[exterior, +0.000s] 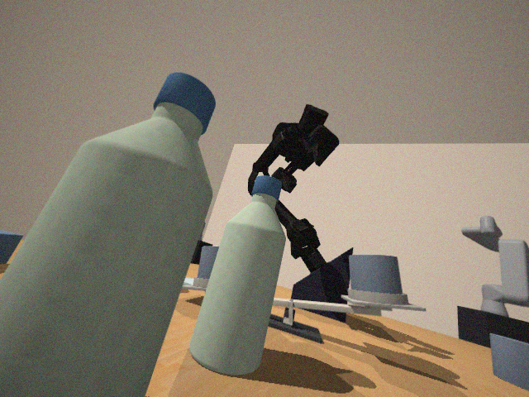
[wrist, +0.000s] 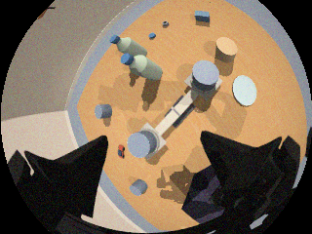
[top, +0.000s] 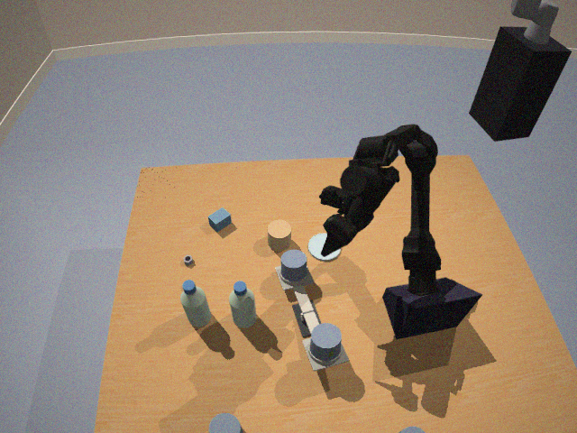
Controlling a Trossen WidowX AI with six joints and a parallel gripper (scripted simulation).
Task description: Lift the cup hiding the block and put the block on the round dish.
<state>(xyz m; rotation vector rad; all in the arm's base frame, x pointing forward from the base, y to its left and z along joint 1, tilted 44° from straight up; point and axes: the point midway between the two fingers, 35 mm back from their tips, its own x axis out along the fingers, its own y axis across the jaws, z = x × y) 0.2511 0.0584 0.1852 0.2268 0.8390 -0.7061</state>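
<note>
The pale green block is 23 cm below my gripper tip, 11 cm to the right of it and 4 cm ahead of it. Also, from my gripper tip: grey-blue cup: 16 cm to the left, 16 cm below, 4 cm ahead; tan cylinder: 26 cm to the right, 24 cm below, 4 cm ahead; pale blue round dish: 27 cm below, 19 cm to the right, 8 cm behind.
</note>
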